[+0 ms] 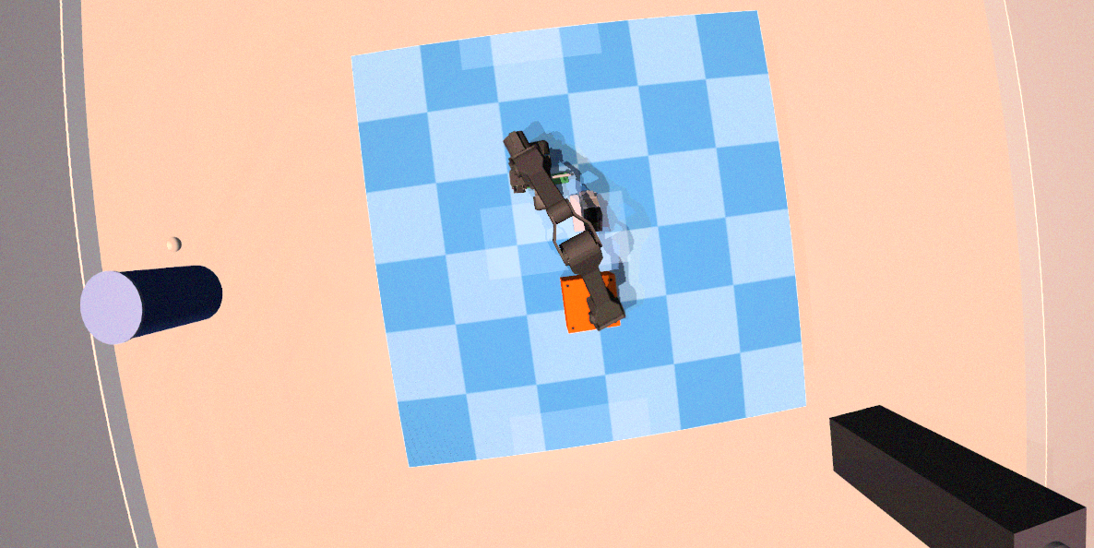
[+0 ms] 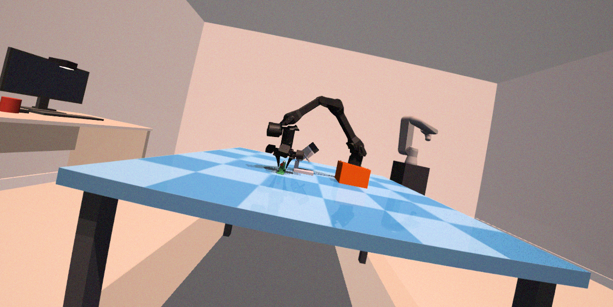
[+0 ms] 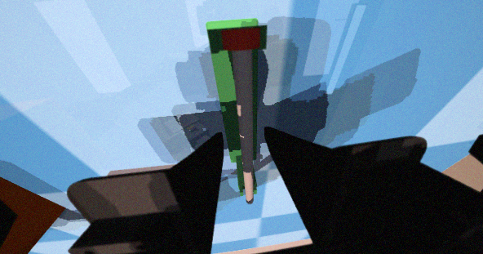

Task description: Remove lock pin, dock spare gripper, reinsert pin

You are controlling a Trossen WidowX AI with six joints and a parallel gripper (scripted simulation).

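The green cradle lies 1 cm to the left of my gripper tip. Round my gripper tip: spare gripper: 12 cm behind, 9 cm to the right, 10 cm above.
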